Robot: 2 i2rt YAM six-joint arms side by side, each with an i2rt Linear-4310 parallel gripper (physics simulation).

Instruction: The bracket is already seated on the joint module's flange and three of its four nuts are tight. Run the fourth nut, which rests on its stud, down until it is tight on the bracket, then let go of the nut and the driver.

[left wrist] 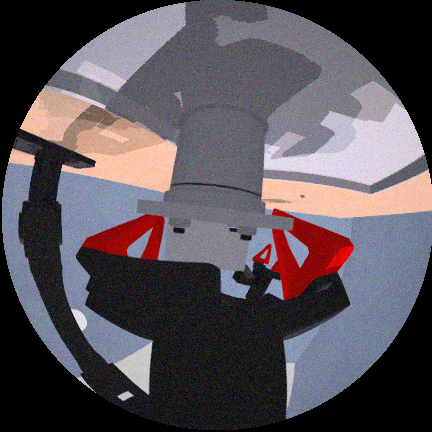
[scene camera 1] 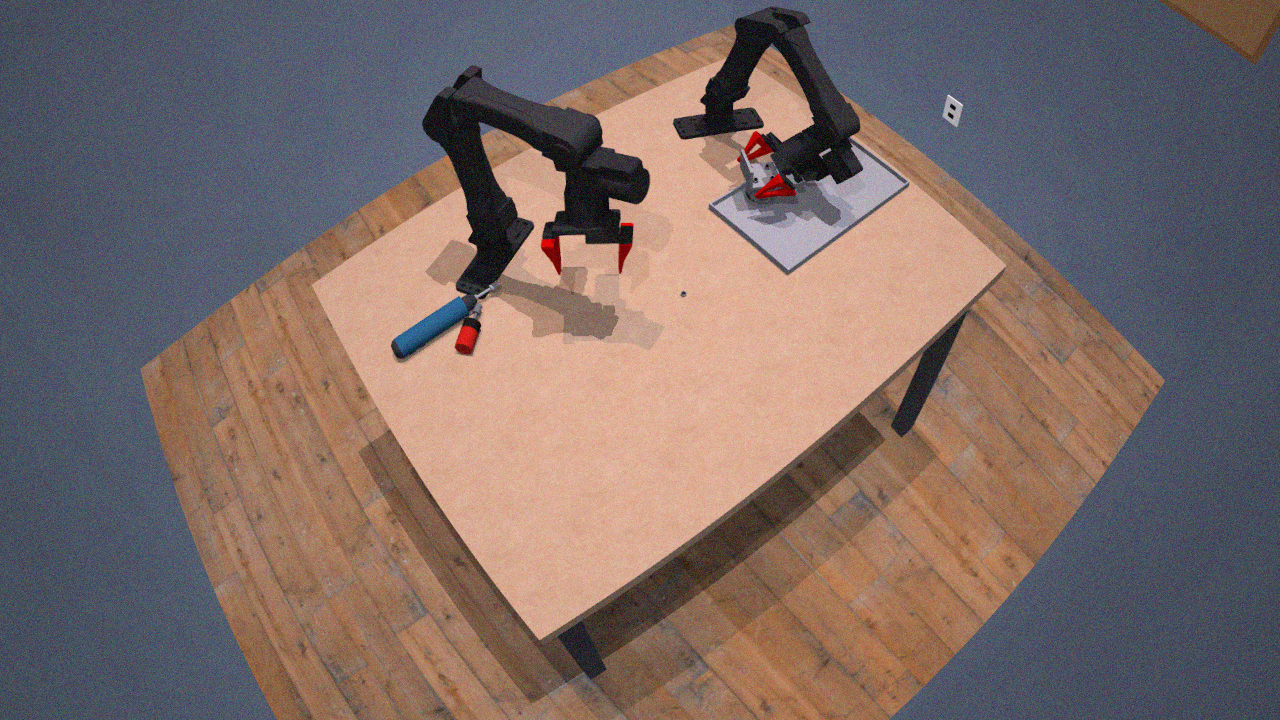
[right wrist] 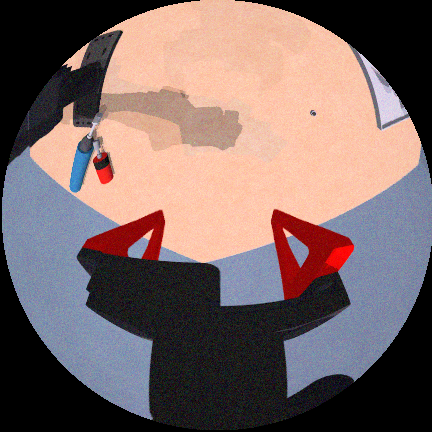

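Where they show: left gripper, between the fingertips: [scene camera 1: 747,179]; right gripper, between the fingertips: [scene camera 1: 589,272] [right wrist: 217,215]; left arm's base, origin of its link: [left wrist: 51,149] [scene camera 1: 718,124]; right arm's base, origin of its link: [scene camera 1: 495,256] [right wrist: 90,78].
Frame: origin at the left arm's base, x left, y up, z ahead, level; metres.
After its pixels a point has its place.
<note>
The grey cylindrical joint module [left wrist: 220,150] @(x 0.028, y 0.037, z 0.252 m) carries the light grey bracket [scene camera 1: 761,172] @(x 0.002, y 0.070, z 0.245 m) [left wrist: 202,245] @(x -0.029, y 0.094, z 0.245 m). Three dark nuts or stud ends show on the bracket in the left wrist view; which of them is the loose nut I cannot tell. My left gripper [scene camera 1: 748,177] @(x -0.033, y 0.067, z 0.254 m) [left wrist: 217,214] @(x -0.033, y 0.067, z 0.254 m) is open, its red fingers on either side of the bracket, holding nothing. My right gripper [scene camera 1: 590,271] @(x -0.389, y 0.153, z 0.472 m) [right wrist: 217,215] @(x -0.389, y 0.153, z 0.472 m) is open and empty, above the table, pointing down. A driver with a blue handle [scene camera 1: 431,327] @(x -0.682, y 0.035, z 0.408 m) [right wrist: 80,169] @(x -0.659, y 0.036, z 0.399 m) and a shorter driver with a red handle [scene camera 1: 467,336] @(x -0.617, y 0.033, z 0.447 m) [right wrist: 103,168] @(x -0.603, y 0.028, z 0.433 m) lie near the right arm's base.
The module stands on a grey mat [scene camera 1: 787,259] @(x -0.010, y 0.004, z 0.423 m) [right wrist: 381,120] @(x -0.008, y 0.003, z 0.434 m) with a dark rim. A small dark piece [scene camera 1: 682,293] @(x -0.227, y 0.005, z 0.449 m) [left wrist: 302,196] @(x -0.220, y 0.004, z 0.447 m) [right wrist: 313,113] @(x -0.226, y 0.005, z 0.448 m) lies on the table [scene camera 1: 626,465] @(x -0.407, y 0.000, z 0.743 m) between the right gripper and the mat. The driver tips lie close together beside the right arm's base plate.
</note>
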